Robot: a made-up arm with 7 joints. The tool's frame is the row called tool.
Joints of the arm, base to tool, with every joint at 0 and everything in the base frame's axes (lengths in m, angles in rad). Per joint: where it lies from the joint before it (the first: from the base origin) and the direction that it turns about. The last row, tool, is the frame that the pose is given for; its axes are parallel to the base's.
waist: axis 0 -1 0 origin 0 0.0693 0
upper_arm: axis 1 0 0 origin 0 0.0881 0
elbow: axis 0 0 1 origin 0 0 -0.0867
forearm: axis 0 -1 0 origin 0 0 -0.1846
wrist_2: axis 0 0 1 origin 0 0 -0.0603
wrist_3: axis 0 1 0 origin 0 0 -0.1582
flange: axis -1 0 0 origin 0 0 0
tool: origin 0 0 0
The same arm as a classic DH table. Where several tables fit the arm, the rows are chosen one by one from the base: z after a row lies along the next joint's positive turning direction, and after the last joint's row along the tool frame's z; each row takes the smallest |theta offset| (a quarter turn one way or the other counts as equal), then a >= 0, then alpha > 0; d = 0 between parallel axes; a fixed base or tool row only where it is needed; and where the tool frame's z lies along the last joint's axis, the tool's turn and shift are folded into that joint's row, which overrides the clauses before.
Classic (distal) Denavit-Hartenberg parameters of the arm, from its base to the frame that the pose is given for. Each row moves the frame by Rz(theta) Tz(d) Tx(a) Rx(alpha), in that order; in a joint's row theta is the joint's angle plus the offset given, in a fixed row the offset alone. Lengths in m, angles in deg.
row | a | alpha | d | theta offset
base (fixed) | 0 | 90 | 0 | 0
waist | 0 | 90 | -0.1574 | 90
upper_arm | 0 | 90 | 0 | 90
elbow | 0 | 90 | -0.2713 | 90
forearm | 0 | -90 | 0 | 0
wrist_2 | 0 | -90 | -0.2185 | 0
wrist_3 | 0 | 90 | 0 | -90
flange | 0 | 90 | 0 | 90
tool (fixed) | 0 | 0 | 0 | -90

